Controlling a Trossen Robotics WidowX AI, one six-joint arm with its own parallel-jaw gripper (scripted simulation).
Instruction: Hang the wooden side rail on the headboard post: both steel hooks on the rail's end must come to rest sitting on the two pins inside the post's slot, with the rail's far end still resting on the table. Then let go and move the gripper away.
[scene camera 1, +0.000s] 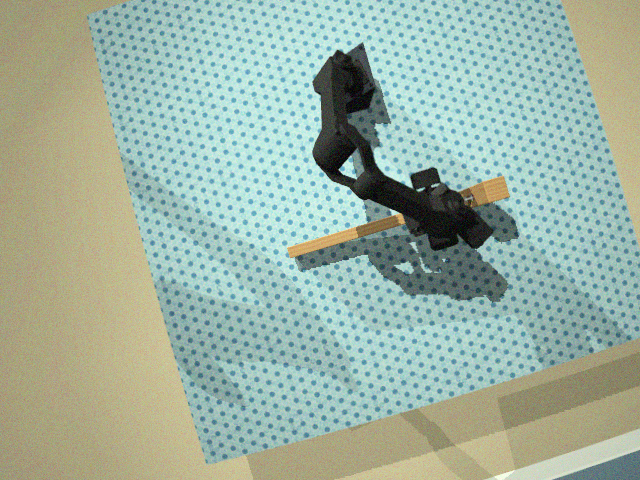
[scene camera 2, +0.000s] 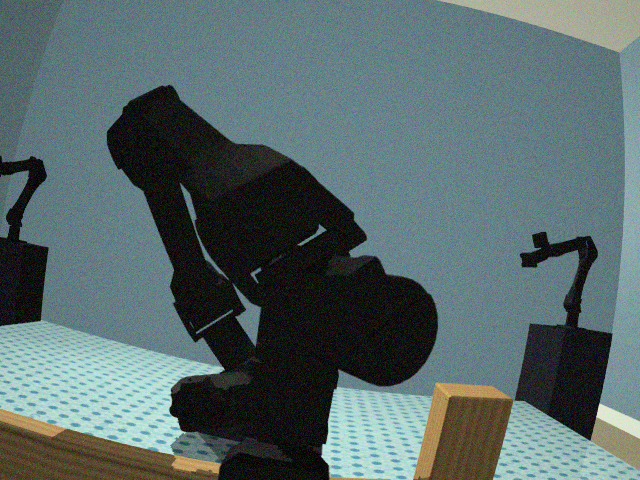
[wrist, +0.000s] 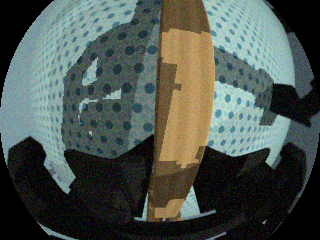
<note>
In view: my gripper (scene camera 1: 424, 211), a wooden side rail (scene camera 1: 396, 220) and a headboard post (scene camera 1: 489, 191).
The wooden side rail shows as well in the wrist view (wrist: 185, 72). My gripper shows as well in the wrist view (wrist: 168, 138).
</note>
